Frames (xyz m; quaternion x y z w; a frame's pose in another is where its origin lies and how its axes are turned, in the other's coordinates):
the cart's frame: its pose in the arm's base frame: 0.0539 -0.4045 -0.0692 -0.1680 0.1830 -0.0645 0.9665
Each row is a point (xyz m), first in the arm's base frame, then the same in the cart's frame.
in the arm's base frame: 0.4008 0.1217 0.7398
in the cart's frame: -0.0458 0.2322 0.9978
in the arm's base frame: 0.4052 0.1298 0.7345
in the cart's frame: -0.0415 0.2419 0.9973
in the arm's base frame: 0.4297 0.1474 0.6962
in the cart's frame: -0.0094 0.2733 0.9782
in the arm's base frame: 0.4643 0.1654 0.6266
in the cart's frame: 0.0423 0.3165 0.9356
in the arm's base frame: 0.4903 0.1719 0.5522
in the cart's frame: 0.0899 0.3502 0.8821
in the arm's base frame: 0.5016 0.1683 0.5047
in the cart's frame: 0.1168 0.3641 0.8436
